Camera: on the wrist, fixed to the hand. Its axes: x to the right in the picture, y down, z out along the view.
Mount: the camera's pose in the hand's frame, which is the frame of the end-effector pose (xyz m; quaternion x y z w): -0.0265 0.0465 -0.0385 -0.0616 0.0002 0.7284 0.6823
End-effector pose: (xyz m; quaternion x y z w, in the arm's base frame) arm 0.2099 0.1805 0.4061 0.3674 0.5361 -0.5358 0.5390
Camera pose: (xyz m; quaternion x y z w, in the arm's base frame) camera 0.2519 0.2300 0.4176 0.6081 0.1313 0.0601 0.7806
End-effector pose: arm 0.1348 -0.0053 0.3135 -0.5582 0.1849 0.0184 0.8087
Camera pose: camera 0.0884 -0.0181 0.2684 -0.2960 0.5318 0.6129 0.5040
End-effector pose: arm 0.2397 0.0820 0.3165 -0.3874 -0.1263 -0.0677 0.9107
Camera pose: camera 0.2314 0.0870 0.2513 -0.4124 0.2004 0.6093 0.6469
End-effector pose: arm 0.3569 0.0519 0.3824 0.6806 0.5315 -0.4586 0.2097
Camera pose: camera 0.4146 0.0514 0.4144 0.8387 -0.1048 -0.1273 0.5190
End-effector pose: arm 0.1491 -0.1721 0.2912 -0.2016 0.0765 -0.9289 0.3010
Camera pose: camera 0.1770 -0.1932 0.2353 -0.1002 0.2563 -0.4099 0.8696
